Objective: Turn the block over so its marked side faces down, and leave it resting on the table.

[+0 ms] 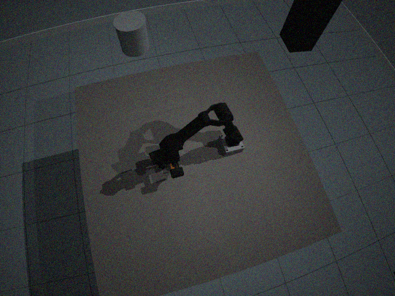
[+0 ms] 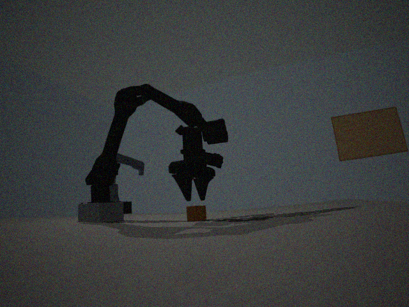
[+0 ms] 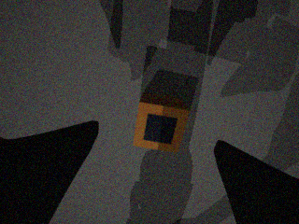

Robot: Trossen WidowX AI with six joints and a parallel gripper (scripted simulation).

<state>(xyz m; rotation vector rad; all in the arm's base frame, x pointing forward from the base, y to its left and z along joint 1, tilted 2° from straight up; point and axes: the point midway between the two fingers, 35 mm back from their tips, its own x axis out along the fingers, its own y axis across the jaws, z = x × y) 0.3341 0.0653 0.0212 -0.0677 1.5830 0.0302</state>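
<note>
My gripper tip is 20 mm above the orange block.
</note>
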